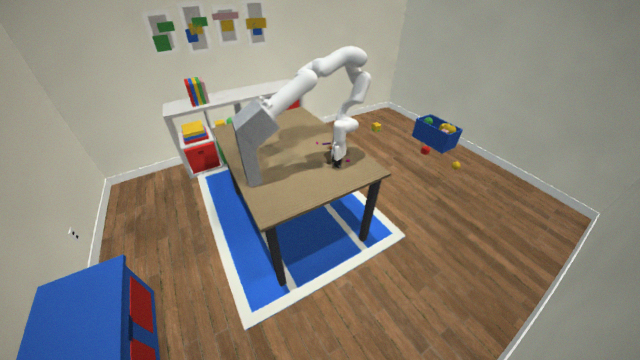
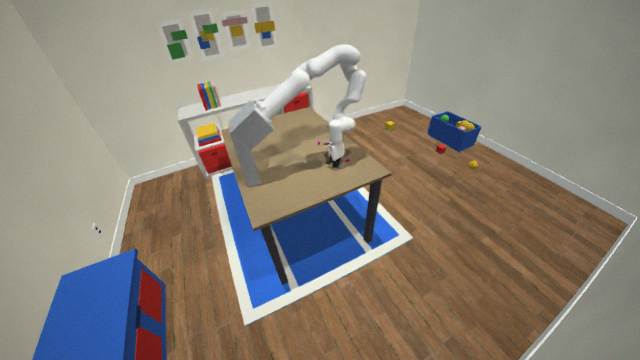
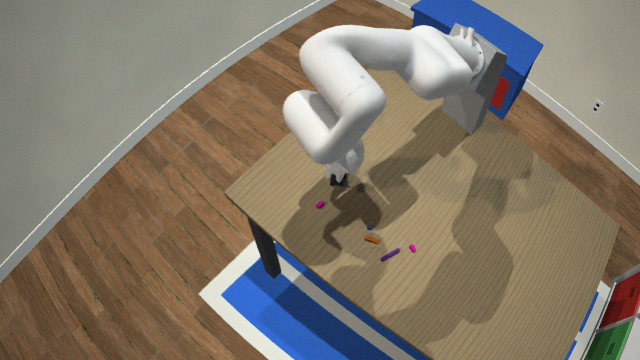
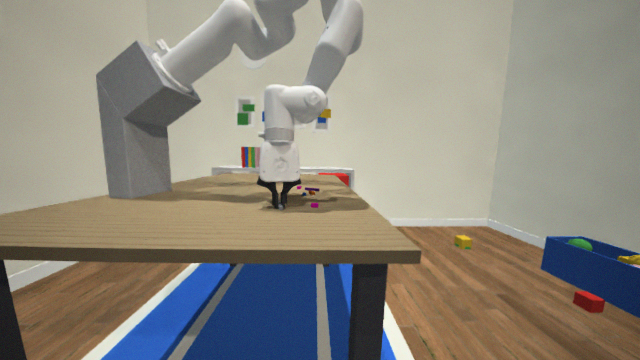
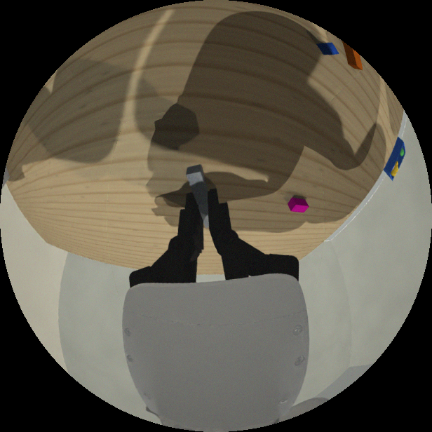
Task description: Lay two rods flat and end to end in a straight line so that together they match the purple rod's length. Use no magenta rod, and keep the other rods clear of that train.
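Seen in the pictures: gripper, fingertip midpoint: [image 1: 337, 166] [image 2: 336, 166] [image 3: 338, 181] [image 4: 279, 207]; arm's base, link origin: [image 1: 267, 112] [image 2: 262, 114] [image 3: 465, 56] [image 4: 173, 74].
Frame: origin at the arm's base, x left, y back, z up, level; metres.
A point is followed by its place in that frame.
My gripper [image 3: 340, 183] {x -0.277, y -0.277, z -0.392 m} [image 4: 280, 203] {x -0.277, y -0.277, z -0.392 m} [image 5: 204, 202] is low at the table and shut on grey rods [image 5: 195, 175], which seem to be two pieces end to end, partly hidden by the fingers; I cannot tell how straight they lie. A purple rod [image 3: 390, 254] {x -0.069, y -0.459, z -0.384 m} [image 4: 312, 189] {x -0.075, y -0.458, z -0.388 m} lies farther along the table. Near it lie an orange rod [image 3: 371, 239] {x -0.134, y -0.431, z -0.383 m} [image 5: 353, 56] and a short blue rod [image 3: 369, 227] {x -0.150, y -0.397, z -0.383 m} [image 5: 328, 48]. One magenta rod [image 3: 320, 204] {x -0.302, y -0.370, z -0.383 m} [image 4: 314, 205] {x -0.308, y -0.366, z -0.388 m} [image 5: 298, 204] lies beside the gripper, apart from it. Another magenta rod [image 3: 412, 248] {x -0.011, y -0.425, z -0.384 m} [image 4: 299, 187] {x -0.011, y -0.423, z -0.388 m} lies near the purple rod.
The wooden table [image 3: 550, 210] {x 0.486, y -0.147, z -0.393 m} [image 4: 150, 230] {x -0.347, y -0.026, z -0.393 m} carries the arm's grey base [image 3: 465, 107] {x 0.064, y 0.083, z -0.294 m} [image 4: 135, 150] {x 0.009, y 0.114, z -0.245 m}. The table edge is beyond the nearer magenta rod. A blue toy bin [image 1: 436, 134] [image 4: 565, 260] and a red block [image 4: 588, 301] are on the floor.
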